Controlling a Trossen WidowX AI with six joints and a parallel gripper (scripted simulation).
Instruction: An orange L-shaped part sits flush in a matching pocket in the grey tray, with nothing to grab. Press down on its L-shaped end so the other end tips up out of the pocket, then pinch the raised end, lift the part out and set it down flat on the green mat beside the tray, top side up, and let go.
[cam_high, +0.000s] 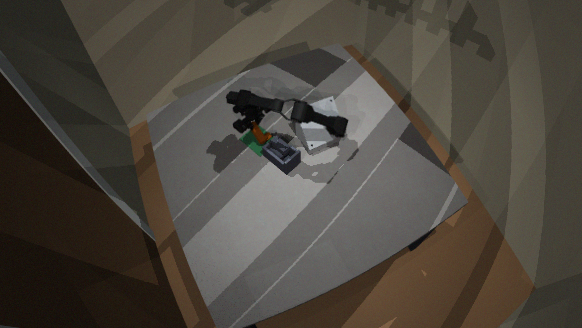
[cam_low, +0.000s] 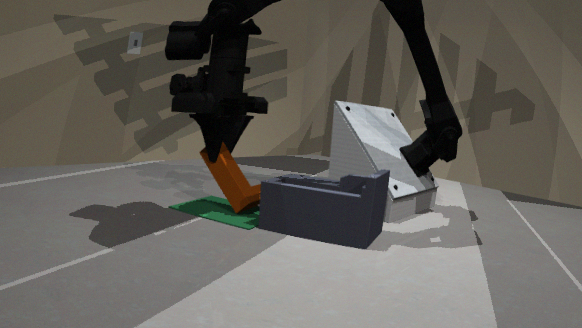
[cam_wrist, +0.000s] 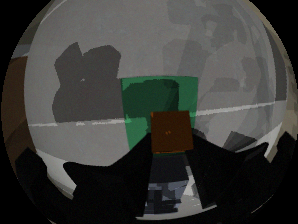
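Now: the orange part 30 mm to the left of my gripper tip, 30 mm below it and 20 mm behind it. Round my gripper tip: green mat 90 mm below, 20 mm to the left.
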